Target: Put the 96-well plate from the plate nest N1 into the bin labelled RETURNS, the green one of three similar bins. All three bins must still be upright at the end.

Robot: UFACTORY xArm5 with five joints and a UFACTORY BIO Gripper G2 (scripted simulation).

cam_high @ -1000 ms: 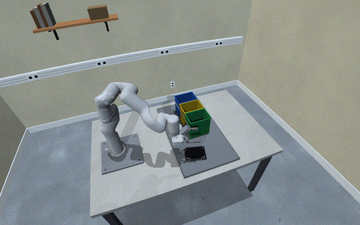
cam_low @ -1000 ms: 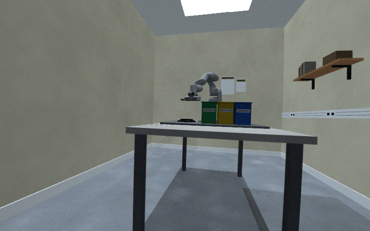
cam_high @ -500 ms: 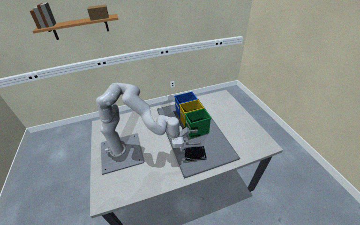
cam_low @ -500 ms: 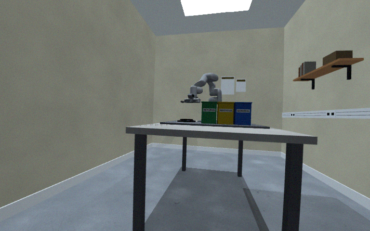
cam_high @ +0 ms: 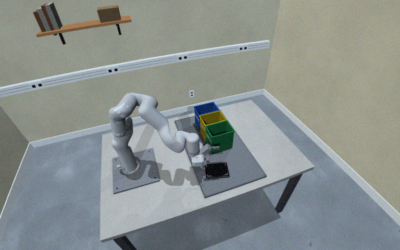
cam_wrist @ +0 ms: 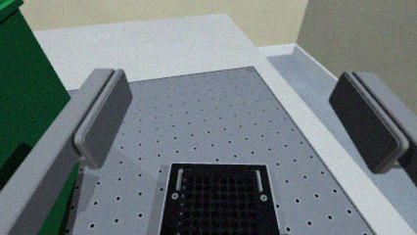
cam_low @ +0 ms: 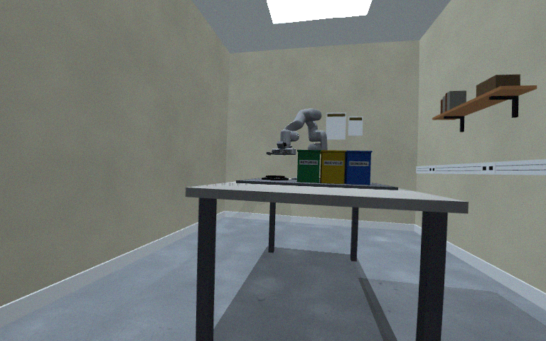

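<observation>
My gripper is now 150 mm above the black 96-well plate. The rest, counted from my hand: plate nest N1: 170 mm below; green RETURNS bin: 220 mm to the left, 100 mm ahead, 80 mm below; yellow RECYCLE bin: 350 mm to the left, 100 mm ahead, 80 mm below.
</observation>
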